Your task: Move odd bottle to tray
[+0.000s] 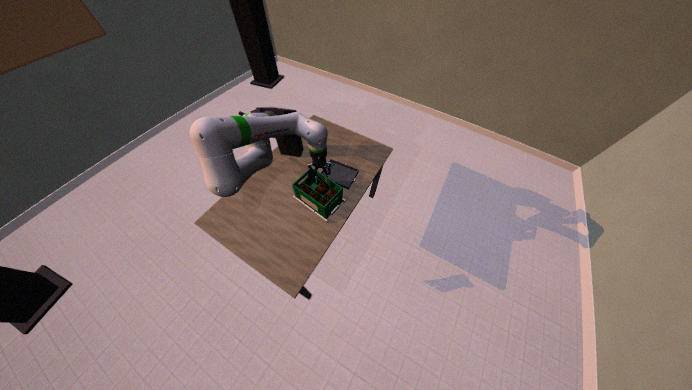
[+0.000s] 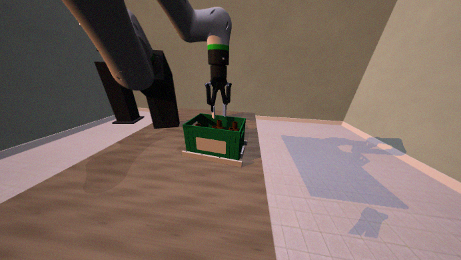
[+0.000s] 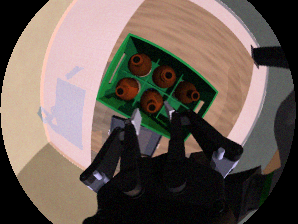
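My hand is 130 mm above the green crate, 40 mm to the left of it and 10 mm past it. From my hand the other things lie so: brown bottle (130 mm below, 80 mm to the right, 20 mm behind); dark tray (230 mm to the left, 200 mm below, 40 mm ahead).
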